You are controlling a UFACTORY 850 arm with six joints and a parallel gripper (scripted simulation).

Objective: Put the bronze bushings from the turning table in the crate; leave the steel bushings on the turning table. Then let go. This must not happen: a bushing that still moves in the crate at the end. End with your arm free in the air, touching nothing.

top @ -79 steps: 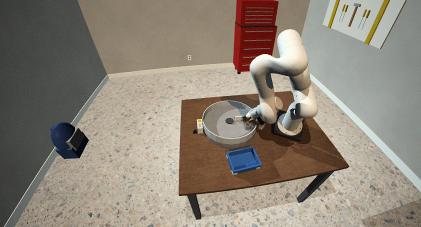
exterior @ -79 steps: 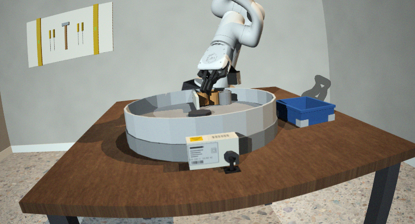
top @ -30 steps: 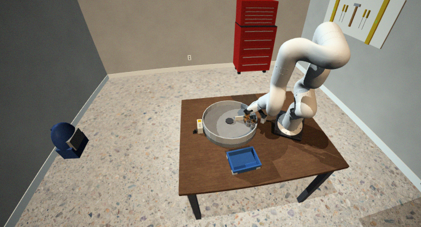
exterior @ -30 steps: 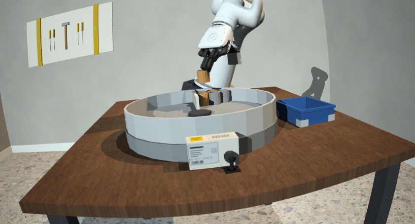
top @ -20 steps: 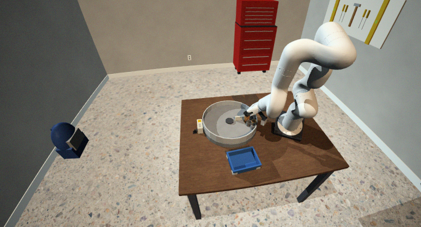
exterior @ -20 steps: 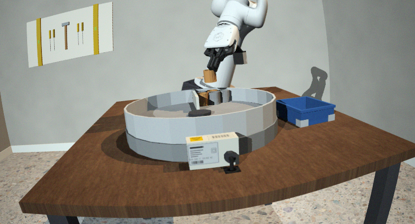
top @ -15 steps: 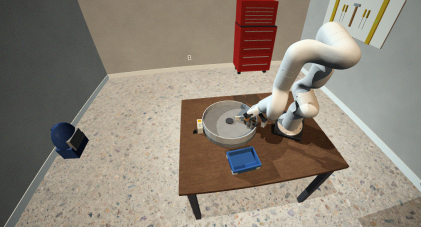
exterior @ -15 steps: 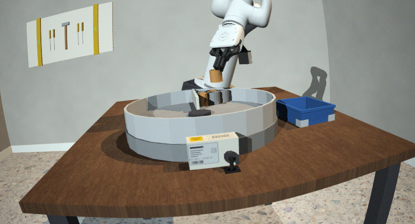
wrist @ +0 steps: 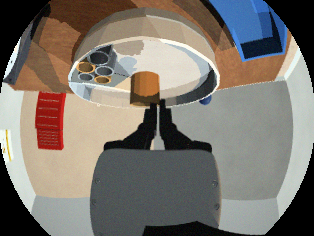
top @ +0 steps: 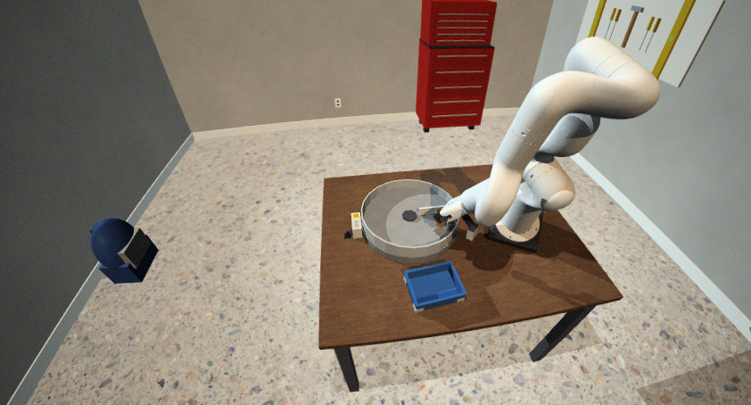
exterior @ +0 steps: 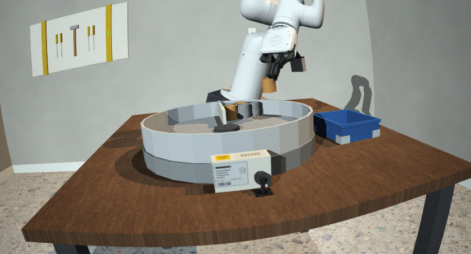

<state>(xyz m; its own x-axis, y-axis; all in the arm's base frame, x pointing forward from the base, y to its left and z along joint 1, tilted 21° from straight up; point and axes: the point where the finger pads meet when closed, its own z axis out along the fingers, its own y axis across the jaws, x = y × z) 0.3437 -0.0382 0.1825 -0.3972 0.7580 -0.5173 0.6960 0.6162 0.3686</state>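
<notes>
Right now my hand is 20 cm to the right of the blue crate, 16 cm above it and 6 cm short of it. Round my hand: grey turning table (15 cm to the right, 13 cm below, 8 cm ahead).
</notes>
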